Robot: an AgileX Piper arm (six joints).
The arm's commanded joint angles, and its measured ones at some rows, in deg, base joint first. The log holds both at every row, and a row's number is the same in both.
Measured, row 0:
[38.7, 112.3, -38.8, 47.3, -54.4, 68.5]
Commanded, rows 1 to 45:
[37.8, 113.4, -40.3, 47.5, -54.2, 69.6]
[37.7, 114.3, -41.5, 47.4, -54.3, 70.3]
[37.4, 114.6, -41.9, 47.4, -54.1, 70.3]
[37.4, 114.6, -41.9, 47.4, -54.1, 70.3]
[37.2, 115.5, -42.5, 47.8, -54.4, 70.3]
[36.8, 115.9, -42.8, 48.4, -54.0, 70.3]
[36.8, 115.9, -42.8, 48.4, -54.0, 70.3]
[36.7, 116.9, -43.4, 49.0, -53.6, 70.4]
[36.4, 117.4, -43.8, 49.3, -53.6, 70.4]
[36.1, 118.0, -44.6, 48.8, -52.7, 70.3]
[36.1, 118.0, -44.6, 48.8, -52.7, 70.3]
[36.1, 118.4, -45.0, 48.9, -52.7, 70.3]
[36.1, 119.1, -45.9, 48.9, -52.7, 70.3]
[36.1, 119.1, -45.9, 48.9, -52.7, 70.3]
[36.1, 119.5, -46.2, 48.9, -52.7, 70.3]
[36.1, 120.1, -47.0, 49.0, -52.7, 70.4]
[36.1, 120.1, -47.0, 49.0, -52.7, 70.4]
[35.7, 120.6, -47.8, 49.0, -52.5, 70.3]
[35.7, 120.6, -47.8, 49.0, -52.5, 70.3]
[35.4, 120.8, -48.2, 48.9, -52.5, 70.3]
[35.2, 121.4, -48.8, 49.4, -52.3, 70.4]
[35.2, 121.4, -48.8, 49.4, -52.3, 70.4]
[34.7, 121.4, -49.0, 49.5, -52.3, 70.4]
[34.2, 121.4, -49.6, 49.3, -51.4, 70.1]
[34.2, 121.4, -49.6, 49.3, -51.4, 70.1]
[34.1, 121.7, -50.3, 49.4, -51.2, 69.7]
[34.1, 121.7, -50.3, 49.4, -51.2, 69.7]
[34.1, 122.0, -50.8, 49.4, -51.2, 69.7]
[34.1, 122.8, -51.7, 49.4, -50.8, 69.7]
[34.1, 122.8, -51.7, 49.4, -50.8, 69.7]
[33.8, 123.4, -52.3, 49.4, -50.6, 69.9]
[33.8, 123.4, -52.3, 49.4, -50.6, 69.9]
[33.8, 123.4, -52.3, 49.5, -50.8, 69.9]
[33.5, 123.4, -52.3, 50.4, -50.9, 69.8]
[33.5, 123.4, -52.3, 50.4, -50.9, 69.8]
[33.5, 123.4, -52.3, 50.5, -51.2, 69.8]
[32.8, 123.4, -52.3, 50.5, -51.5, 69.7]
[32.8, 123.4, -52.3, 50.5, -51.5, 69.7]
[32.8, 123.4, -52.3, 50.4, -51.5, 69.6]
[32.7, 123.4, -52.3, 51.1, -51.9, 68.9]
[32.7, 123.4, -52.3, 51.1, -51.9, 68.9]
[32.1, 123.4, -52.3, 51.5, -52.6, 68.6]
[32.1, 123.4, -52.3, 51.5, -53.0, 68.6]
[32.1, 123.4, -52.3, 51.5, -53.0, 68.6]
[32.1, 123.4, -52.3, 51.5, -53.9, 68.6]
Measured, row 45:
[32.8, 123.5, -51.7, 51.6, -50.6, 69.4]
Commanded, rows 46 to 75:
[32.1, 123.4, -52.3, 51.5, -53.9, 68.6]
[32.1, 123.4, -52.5, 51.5, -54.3, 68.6]
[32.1, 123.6, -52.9, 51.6, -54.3, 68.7]
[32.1, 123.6, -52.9, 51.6, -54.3, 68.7]
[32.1, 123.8, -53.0, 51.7, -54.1, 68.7]
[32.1, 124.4, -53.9, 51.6, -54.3, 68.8]
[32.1, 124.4, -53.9, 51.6, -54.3, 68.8]
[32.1, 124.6, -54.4, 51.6, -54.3, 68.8]
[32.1, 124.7, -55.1, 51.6, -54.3, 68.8]
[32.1, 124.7, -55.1, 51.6, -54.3, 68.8]
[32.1, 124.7, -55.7, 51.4, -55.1, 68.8]
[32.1, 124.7, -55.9, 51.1, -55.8, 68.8]
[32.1, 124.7, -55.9, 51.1, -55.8, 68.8]
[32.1, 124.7, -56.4, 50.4, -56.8, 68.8]
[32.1, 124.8, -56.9, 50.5, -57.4, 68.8]
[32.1, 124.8, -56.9, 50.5, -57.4, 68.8]
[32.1, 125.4, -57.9, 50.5, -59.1, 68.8]
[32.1, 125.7, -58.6, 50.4, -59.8, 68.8]
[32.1, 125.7, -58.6, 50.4, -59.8, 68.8]
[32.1, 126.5, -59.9, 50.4, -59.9, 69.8]
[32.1, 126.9, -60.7, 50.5, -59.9, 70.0]
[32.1, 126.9, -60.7, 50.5, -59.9, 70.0]
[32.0, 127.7, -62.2, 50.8, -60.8, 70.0]
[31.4, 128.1, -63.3, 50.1, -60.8, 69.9]
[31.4, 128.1, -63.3, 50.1, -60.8, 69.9]
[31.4, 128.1, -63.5, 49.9, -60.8, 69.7]
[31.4, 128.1, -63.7, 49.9, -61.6, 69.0]
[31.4, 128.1, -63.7, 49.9, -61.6, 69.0]
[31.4, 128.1, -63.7, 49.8, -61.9, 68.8]
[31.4, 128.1, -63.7, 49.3, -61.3, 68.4]
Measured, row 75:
[34.1, 127.9, -58.6, 59.2, -51.6, 69.3]
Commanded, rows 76 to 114:
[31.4, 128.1, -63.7, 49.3, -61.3, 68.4]
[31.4, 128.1, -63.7, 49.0, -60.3, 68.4]
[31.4, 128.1, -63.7, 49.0, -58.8, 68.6]
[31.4, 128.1, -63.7, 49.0, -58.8, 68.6]
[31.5, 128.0, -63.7, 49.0, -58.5, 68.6]
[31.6, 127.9, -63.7, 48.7, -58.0, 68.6]
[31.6, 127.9, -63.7, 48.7, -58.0, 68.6]
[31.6, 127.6, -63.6, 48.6, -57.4, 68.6]
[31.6, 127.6, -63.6, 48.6, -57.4, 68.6]
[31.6, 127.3, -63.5, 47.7, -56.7, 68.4]
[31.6, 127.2, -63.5, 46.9, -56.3, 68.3]
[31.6, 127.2, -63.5, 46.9, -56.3, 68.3]
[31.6, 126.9, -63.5, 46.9, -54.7, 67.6]
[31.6, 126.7, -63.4, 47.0, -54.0, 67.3]
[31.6, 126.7, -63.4, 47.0, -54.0, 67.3]
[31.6, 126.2, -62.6, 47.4, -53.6, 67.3]
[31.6, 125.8, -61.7, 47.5, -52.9, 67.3]
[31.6, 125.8, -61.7, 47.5, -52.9, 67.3]
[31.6, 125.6, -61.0, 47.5, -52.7, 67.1]
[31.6, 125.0, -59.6, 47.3, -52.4, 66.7]
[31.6, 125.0, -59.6, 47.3, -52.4, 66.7]
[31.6, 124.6, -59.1, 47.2, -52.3, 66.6]
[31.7, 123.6, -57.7, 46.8, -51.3, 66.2]
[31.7, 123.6, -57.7, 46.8, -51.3, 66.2]
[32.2, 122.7, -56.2, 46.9, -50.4, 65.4]
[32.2, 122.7, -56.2, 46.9, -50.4, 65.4]
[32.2, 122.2, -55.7, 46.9, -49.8, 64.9]
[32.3, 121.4, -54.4, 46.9, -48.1, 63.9]
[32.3, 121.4, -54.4, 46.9, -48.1, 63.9]
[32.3, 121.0, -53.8, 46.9, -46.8, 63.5]
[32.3, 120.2, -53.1, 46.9, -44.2, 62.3]
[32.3, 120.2, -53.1, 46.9, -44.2, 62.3]
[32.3, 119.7, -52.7, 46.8, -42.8, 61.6]
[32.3, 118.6, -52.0, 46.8, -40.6, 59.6]
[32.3, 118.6, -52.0, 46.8, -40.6, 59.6]
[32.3, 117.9, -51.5, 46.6, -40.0, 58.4]
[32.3, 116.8, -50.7, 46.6, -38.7, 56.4]
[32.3, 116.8, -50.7, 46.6, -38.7, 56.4]
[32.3, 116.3, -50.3, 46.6, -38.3, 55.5]
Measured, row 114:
[32.4, 118.3, -51.3, 47.6, -40.2, 59.1]
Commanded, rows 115 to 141:
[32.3, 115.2, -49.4, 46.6, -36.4, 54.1]
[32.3, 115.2, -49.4, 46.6, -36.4, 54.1]
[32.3, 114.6, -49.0, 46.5, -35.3, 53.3]
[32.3, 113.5, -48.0, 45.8, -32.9, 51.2]
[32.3, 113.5, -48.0, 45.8, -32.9, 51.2]
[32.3, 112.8, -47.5, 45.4, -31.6, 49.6]
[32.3, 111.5, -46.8, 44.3, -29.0, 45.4]
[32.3, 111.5, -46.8, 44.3, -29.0, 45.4]
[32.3, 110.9, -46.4, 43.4, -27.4, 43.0]
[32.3, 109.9, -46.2, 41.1, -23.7, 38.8]
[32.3, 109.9, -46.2, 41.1, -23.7, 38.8]
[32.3, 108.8, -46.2, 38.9, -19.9, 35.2]
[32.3, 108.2, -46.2, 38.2, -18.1, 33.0]
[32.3, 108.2, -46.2, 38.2, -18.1, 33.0]
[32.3, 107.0, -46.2, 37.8, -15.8, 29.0]
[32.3, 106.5, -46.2, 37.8, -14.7, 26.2]
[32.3, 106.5, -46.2, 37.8, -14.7, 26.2]
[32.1, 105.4, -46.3, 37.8, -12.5, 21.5]
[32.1, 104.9, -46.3, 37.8, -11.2, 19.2]
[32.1, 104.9, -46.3, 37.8, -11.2, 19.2]
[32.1, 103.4, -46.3, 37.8, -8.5, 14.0]
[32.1, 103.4, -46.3, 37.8, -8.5, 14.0]
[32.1, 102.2, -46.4, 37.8, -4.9, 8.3]
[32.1, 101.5, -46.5, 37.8, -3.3, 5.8]
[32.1, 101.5, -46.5, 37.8, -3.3, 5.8]
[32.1, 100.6, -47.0, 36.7, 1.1, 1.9]
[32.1, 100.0, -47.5, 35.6, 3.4, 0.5]
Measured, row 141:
[32.4, 101.8, -46.4, 37.9, -2.7, 6.8]
